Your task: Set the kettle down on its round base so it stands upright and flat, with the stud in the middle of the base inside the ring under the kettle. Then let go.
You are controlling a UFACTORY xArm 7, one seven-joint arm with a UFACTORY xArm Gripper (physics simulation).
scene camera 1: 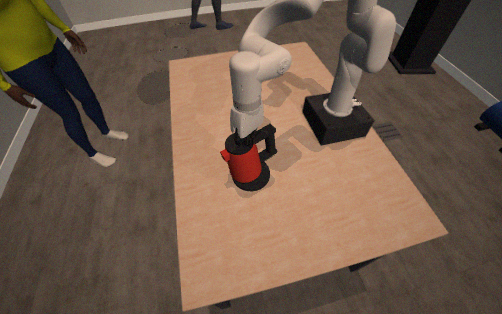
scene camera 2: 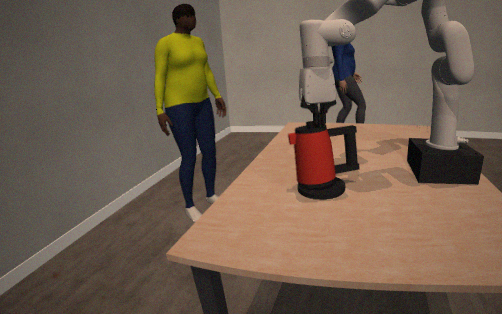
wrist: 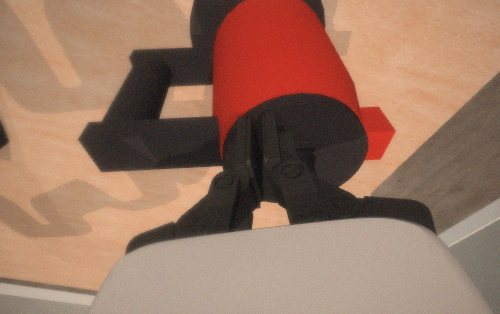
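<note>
The red kettle (scene camera 1: 245,165) (scene camera 2: 315,157) (wrist: 285,55), with a black lid and handle, rests over its round black base (scene camera 1: 264,178) (scene camera 2: 336,189) (wrist: 202,20). In scene camera 2 it leans slightly to the spout side, and more of the base shows on the handle side. The stud and the ring are hidden under the kettle. My gripper (scene camera 1: 242,141) (scene camera 2: 319,125) (wrist: 262,134) is shut with nothing between its fingers. Its tips are down at the kettle's lid, off the lid's middle toward the handle side in the wrist view. Whether they press on the lid is unclear.
The kettle and base stand on the wooden table (scene camera 1: 300,225) (scene camera 2: 400,235), nearer its left edge in scene camera 1. The arm's black mounting block (scene camera 1: 345,132) (scene camera 2: 447,167) is to the right. A person in a yellow top (scene camera 1: 25,37) (scene camera 2: 185,70) stands beyond the left edge.
</note>
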